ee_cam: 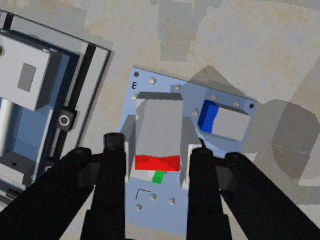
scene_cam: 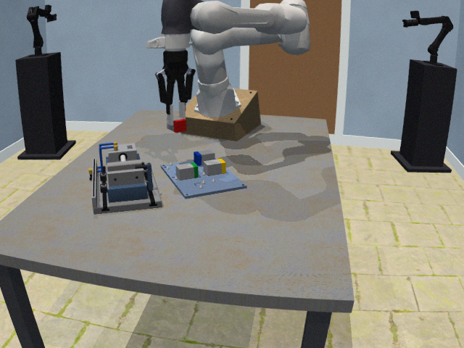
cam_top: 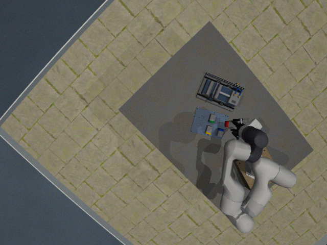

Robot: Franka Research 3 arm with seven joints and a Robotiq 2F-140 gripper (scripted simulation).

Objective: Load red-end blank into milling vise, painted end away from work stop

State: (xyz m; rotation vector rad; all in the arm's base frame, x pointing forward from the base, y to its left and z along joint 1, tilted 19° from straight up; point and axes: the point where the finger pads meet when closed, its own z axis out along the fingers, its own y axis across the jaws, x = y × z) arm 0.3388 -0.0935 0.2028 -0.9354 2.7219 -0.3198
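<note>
The red-ended blank is 40 mm below my hand. Also, from my hand: blue blank 40 mm behind, 90 mm to the left, 160 mm below; green blank 80 mm ahead, 40 mm to the left, 160 mm below; yellow blank 50 mm ahead, 120 mm to the left, 160 mm below.
</note>
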